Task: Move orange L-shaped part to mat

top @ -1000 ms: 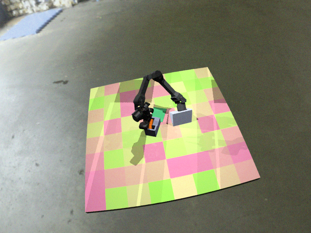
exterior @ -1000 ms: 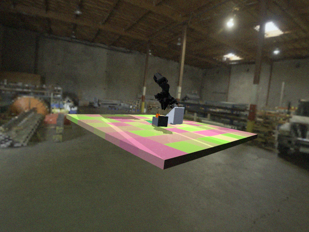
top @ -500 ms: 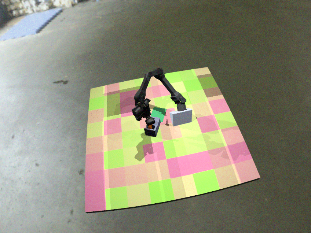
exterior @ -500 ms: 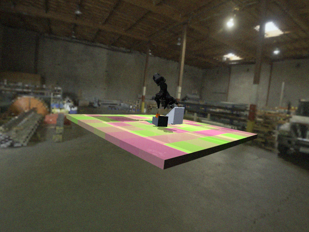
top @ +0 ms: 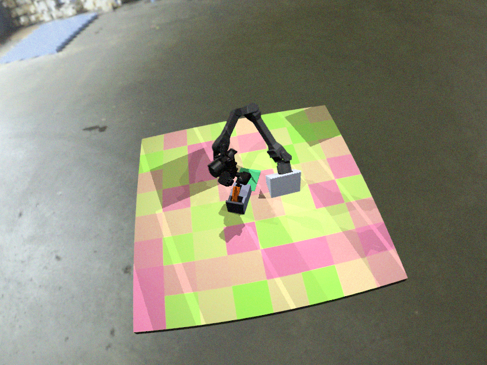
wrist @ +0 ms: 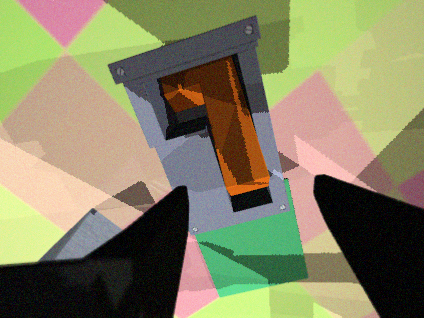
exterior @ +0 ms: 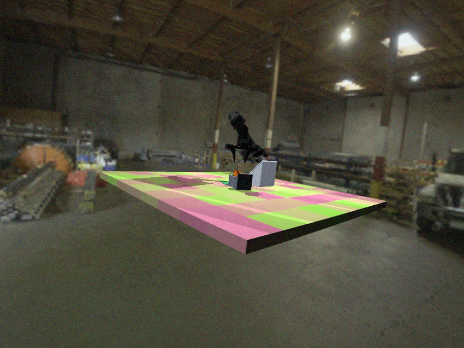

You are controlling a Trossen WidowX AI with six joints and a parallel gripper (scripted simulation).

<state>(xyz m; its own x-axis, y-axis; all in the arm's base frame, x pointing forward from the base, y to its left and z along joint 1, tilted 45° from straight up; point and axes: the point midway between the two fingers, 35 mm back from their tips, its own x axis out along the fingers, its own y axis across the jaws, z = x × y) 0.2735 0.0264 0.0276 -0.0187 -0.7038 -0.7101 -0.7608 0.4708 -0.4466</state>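
Now: the orange L-shaped part 11 cm below my gripper tip and 2 cm to the left of it. From my gripper tip the other things lie so: green mat (16 cm below, 13 cm to the right, 9 cm behind).
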